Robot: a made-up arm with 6 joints. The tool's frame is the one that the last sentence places.
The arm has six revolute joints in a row. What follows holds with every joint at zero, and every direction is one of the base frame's.
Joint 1 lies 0.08 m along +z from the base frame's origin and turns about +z.
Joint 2 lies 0.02 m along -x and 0.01 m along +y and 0.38 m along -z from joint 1 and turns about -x.
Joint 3 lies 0.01 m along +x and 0.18 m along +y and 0.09 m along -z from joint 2 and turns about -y.
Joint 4 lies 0.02 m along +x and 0.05 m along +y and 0.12 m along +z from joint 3 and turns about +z.
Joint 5 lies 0.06 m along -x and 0.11 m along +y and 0.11 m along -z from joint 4 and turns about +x.
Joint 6 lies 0.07 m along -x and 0.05 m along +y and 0.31 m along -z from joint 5 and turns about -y.
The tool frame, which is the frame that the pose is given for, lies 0.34 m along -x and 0.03 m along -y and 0.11 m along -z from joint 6; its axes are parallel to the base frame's.
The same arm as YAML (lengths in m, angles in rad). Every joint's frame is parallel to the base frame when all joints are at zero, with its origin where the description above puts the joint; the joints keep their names.
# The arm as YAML. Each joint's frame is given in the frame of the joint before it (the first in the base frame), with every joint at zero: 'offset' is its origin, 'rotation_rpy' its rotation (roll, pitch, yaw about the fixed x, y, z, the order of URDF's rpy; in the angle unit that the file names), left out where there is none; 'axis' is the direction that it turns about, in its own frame. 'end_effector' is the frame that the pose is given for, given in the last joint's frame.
length_unit: m
angle_unit: rad
chain:
  - id: joint 1
    offset: [0.0, 0.0, 0.08]
    axis: "+z"
  - id: joint 2
    offset: [-0.02, 0.01, -0.38]
    axis: "-x"
  - id: joint 3
    offset: [0.01, 0.18, -0.09]
    axis: "-y"
  - id: joint 4
    offset: [0.02, 0.05, 0.12]
    axis: "+z"
  - id: joint 5
    offset: [-0.06, 0.11, -0.11]
    axis: "+x"
  - id: joint 6
    offset: [-0.07, 0.05, -0.31]
    axis: "-y"
end_effector:
  offset: [-0.34, -0.03, -0.11]

